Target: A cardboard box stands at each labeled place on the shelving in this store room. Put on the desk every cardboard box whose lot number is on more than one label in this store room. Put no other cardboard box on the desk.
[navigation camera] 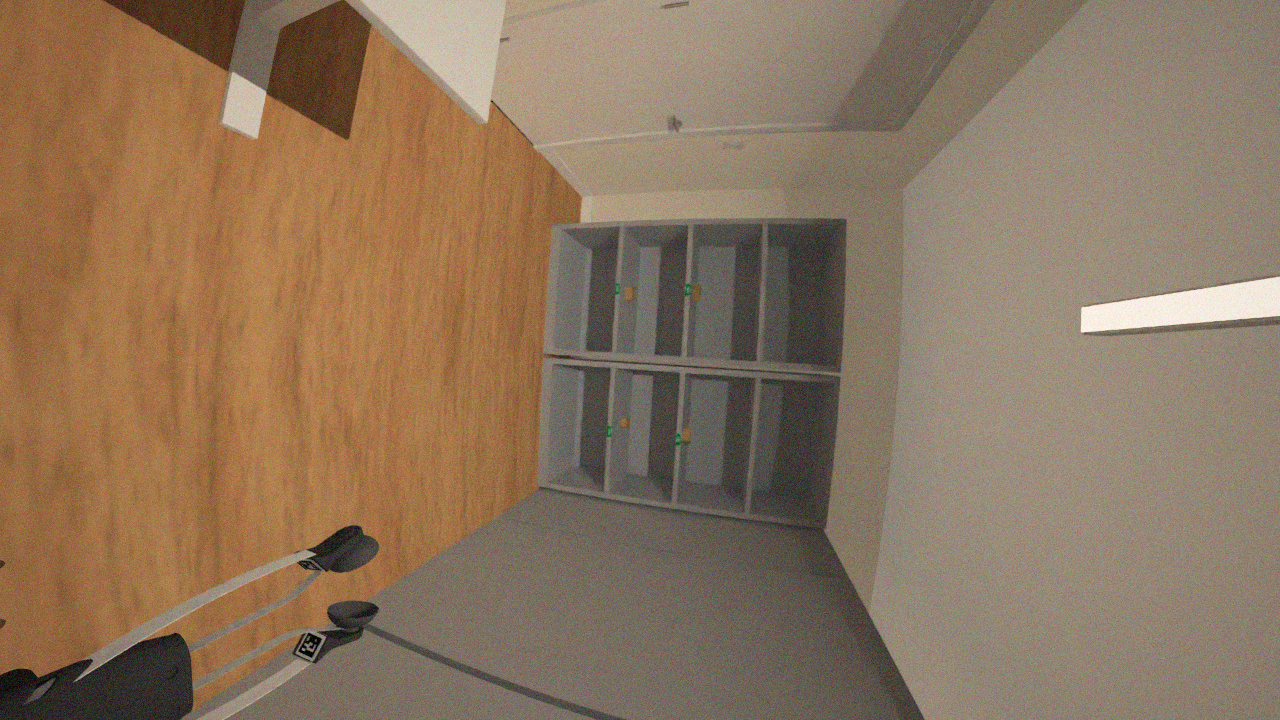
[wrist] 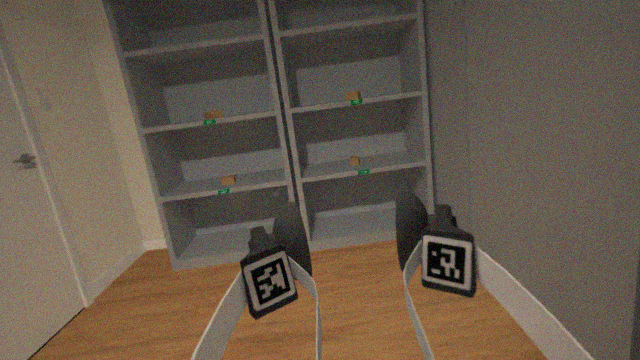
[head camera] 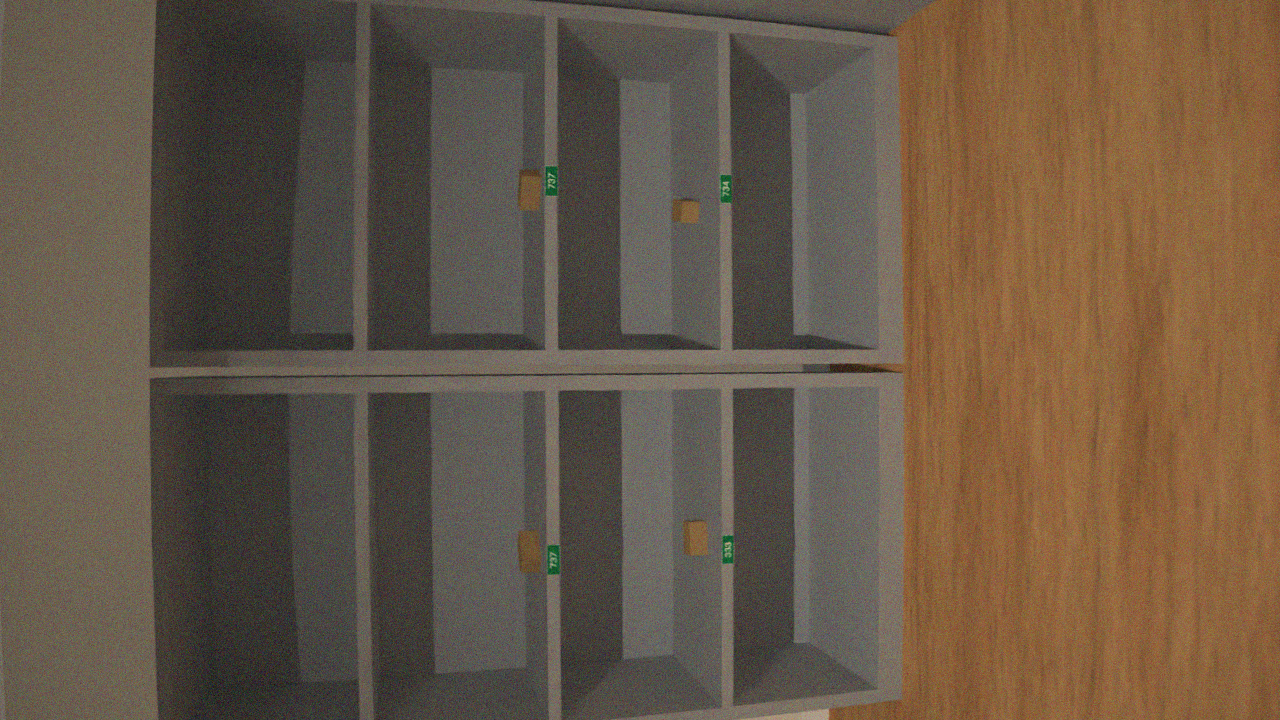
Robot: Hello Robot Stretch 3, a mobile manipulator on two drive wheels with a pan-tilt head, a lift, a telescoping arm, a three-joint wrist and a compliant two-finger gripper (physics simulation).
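Frame: origin at the robot's base, x ahead, y left, z up, level; millimetres.
Seen in the pictures: gripper, fingertip midpoint: [navigation camera: 372,572] [wrist: 348,222].
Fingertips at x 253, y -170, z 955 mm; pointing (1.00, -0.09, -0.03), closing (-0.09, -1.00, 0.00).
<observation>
A point is followed by its place in that frame.
Two grey shelving units stand side by side; the head view is turned sideways. A cardboard box [head camera: 529,550] @(z 1019, x 2393, y 398 mm) [navigation camera: 696,291] @(z 1020, x 2382, y 411 mm) [wrist: 213,114] @(z 1018, x 2394, y 398 mm) stands behind a label 737 in the left unit. Another box [head camera: 529,190] @(z 1019, x 2320, y -527 mm) [navigation camera: 686,435] @(z 1015, x 2322, y -524 mm) [wrist: 353,95] @(z 1017, x 2317, y -533 mm) stands behind a label 737 in the right unit. One shelf lower, a box [head camera: 696,537] @(z 565, x 2392, y 388 mm) [navigation camera: 629,293] @(z 564, x 2391, y 391 mm) [wrist: 228,180] @(z 562, x 2391, y 387 mm) is at label 333, left, and a box [head camera: 687,211] @(z 566, x 2422, y -509 mm) [navigation camera: 624,422] @(z 565, x 2423, y -505 mm) [wrist: 354,160] @(z 568, x 2423, y -509 mm) at label 734, right. My gripper [navigation camera: 351,581] @(z 955, x 253, y -170 mm) [wrist: 348,222] @(z 955, x 253, y -170 mm) is partly open and empty, well short of the shelving. Part of the white desk [navigation camera: 447,44] @(z 720, x 536, y 599 mm) shows.
A white door with a handle [wrist: 25,160] @(z 919, x 1851, y 1224 mm) is left of the shelving. A grey wall [wrist: 530,150] @(z 734, x 1263, y -988 mm) runs along the right side, near my gripper. The desk's leg [navigation camera: 246,98] stands on the wooden floor [navigation camera: 295,313] @(z 1, x 714, y 94 mm).
</observation>
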